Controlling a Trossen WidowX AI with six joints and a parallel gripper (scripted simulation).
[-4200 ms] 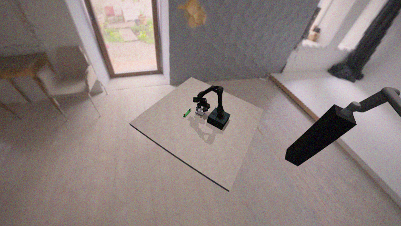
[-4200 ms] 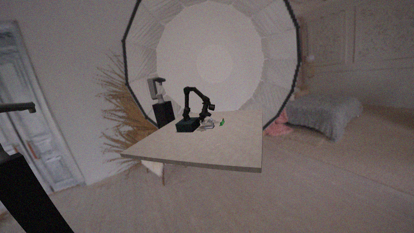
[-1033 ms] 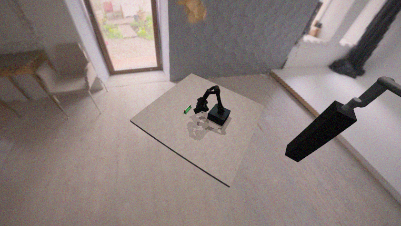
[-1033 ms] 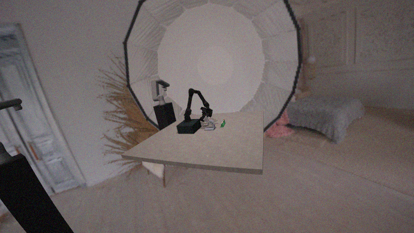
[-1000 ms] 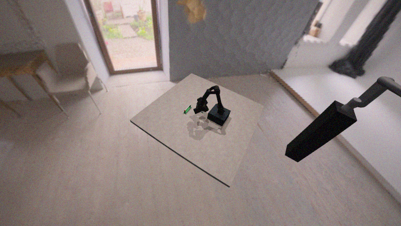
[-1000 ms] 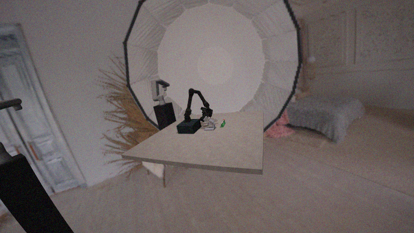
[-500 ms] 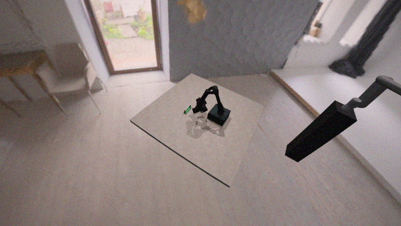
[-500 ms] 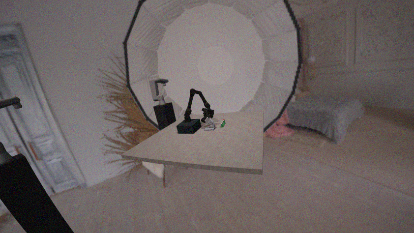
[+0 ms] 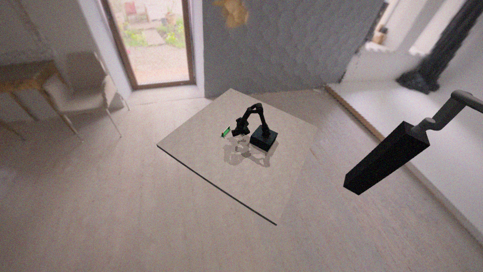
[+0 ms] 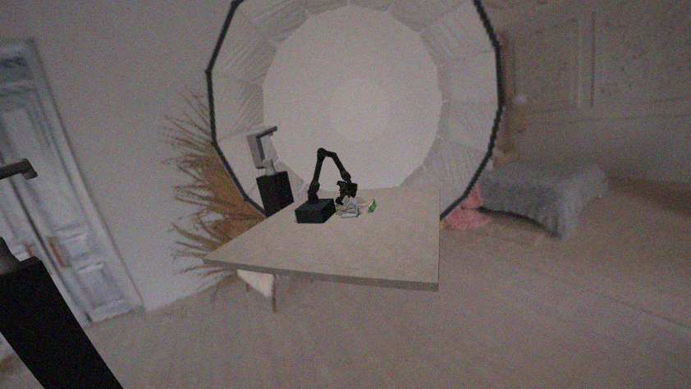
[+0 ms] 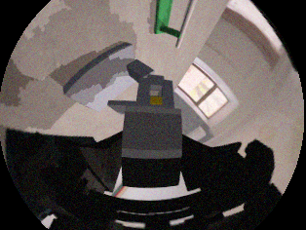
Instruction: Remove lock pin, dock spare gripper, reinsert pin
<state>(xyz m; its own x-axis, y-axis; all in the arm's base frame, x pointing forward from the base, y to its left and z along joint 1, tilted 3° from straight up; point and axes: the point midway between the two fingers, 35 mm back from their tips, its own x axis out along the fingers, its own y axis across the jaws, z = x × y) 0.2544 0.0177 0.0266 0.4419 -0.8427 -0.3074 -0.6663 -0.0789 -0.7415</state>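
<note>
My gripper tip is now 1 cm to the right of the spare gripper. Also, from my gripper tip: green strip (14 cm to the left, 12 cm ahead, 9 cm below); then grey mount (6 cm below, 2 cm to the left, 2 cm ahead).
</note>
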